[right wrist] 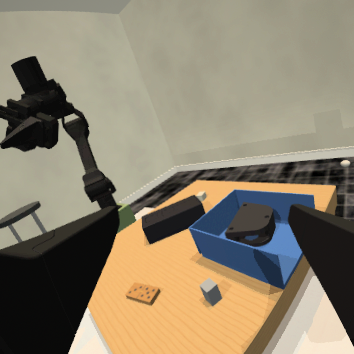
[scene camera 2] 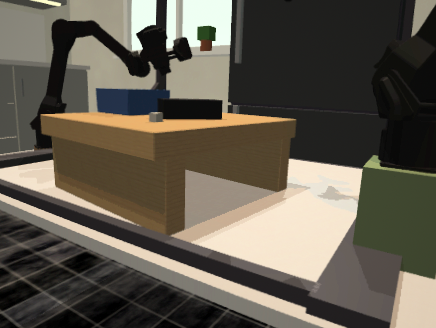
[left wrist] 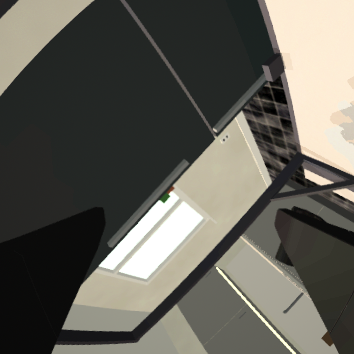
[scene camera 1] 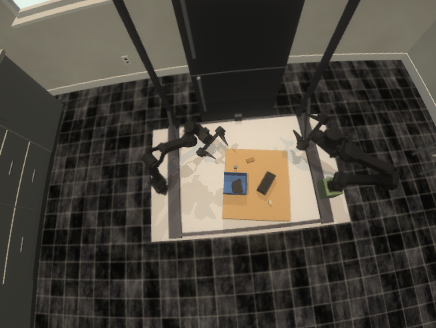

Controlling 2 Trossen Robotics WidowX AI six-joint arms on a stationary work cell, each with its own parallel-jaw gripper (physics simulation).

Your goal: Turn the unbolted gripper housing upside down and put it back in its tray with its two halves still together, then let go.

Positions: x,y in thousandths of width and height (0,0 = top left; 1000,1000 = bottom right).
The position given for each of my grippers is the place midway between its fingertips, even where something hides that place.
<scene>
My left gripper (left wrist: 541,612) is open, holding nothing. My right gripper (scene camera 2: 359,163) is open, with nothing in its grasp. A flat black block (scene camera 2: 393,331) sits on a wooden block (scene camera 2: 308,514). I also see a blue tray (scene camera 2: 297,312) and a green block (scene camera 2: 891,669).
The flat black block is seen too in the right wrist view (right wrist: 501,612). My right gripper also shows in the right wrist view (right wrist: 575,603). The blue tray shows as well in the right wrist view (right wrist: 775,742). The left wrist view does not show the flat black block: it is out of frame.
</scene>
